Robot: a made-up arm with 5 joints.
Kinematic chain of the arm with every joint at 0, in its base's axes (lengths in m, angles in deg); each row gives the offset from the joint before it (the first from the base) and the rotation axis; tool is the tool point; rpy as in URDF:
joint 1: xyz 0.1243 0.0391 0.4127 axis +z
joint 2: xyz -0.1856 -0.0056 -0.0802 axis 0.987 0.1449 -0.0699
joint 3: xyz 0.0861 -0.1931 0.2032 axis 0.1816 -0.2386 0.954
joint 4: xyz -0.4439 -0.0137 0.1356 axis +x
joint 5: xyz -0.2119 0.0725 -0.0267 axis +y
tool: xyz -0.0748 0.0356 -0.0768 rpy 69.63 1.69 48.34
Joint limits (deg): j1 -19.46..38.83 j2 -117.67..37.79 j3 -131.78..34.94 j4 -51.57..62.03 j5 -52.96..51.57
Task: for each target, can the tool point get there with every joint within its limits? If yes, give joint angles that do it. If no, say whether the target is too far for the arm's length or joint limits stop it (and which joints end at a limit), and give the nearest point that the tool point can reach.
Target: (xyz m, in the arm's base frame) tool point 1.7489 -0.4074 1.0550
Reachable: no: too far | nearest point 0.6616 -0.0768 0.6752 | short by 1.198 m
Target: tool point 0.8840 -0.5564 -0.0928
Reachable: no: joint limits stop it (at a limit: joint 1, joint 2, joint 3) | nearest point 0.5662 0.0019 -0.0138 | short by 0.647 m
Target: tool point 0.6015 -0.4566 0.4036
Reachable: no: joint limits stop it (at a limit: joint 1, joint 2, joint 3, joint 4, joint 5) | nearest point 0.5919 -0.1168 0.5282 | short by 0.362 m
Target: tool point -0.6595 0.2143 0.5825
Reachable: yes | joints 2.83 -11.36 -24.94 -28.73 35.83
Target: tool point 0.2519 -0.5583 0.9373
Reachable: no: joint limits stop it (at a limit: joint 1, joint 3, joint 4, joint 5) | nearest point -0.0857 -0.6517 0.7486 | short by 0.398 m
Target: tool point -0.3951 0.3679 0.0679
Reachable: yes | joints 18.04 -63.29 -56.36 34.98 -30.65
